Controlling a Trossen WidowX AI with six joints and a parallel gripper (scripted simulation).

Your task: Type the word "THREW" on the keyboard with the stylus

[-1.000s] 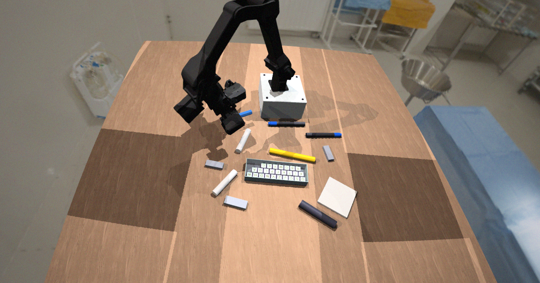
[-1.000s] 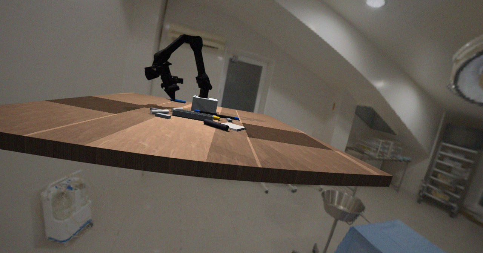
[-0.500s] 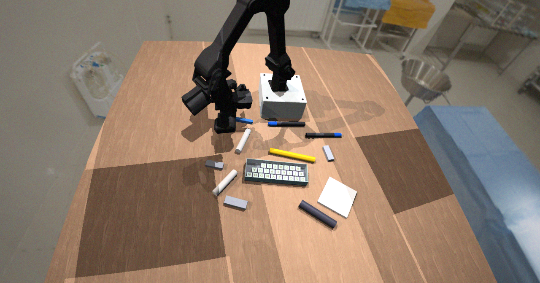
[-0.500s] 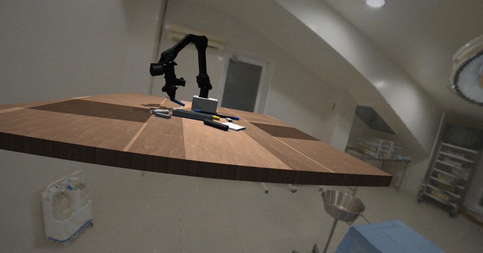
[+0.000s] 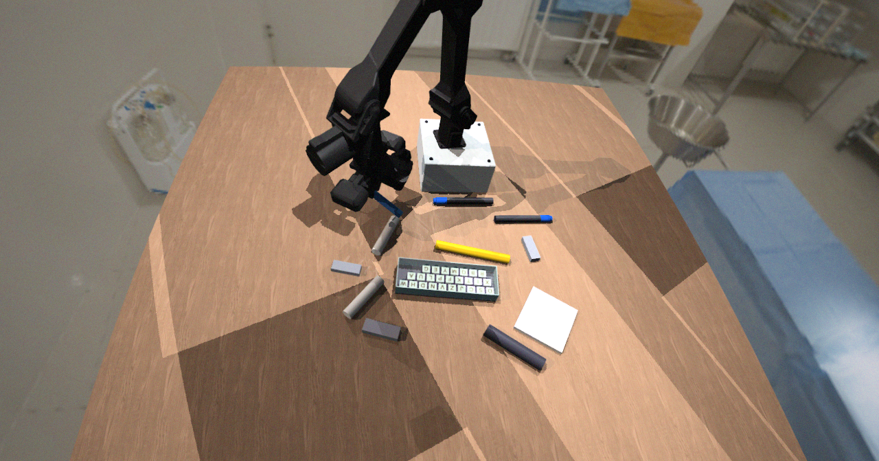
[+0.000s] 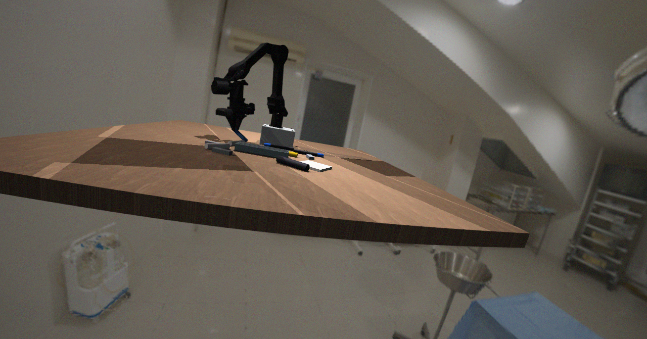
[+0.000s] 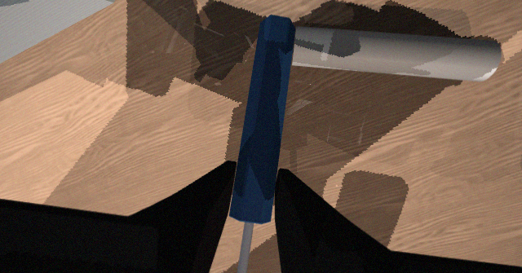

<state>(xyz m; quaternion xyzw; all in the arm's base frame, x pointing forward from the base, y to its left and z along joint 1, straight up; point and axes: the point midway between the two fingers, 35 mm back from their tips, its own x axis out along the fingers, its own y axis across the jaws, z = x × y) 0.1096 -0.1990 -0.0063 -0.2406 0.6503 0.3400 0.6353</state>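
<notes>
Right now my gripper tip is right at the blue stylus. The rest, counted from my gripper tip: grey block (140 mm ahead, 80 mm to the right, 50 mm below); then dark cylinder (370 mm ahead, 190 mm to the left, 40 mm below); then yellow pen (180 mm to the left, 160 mm ahead, 40 mm below).
</notes>
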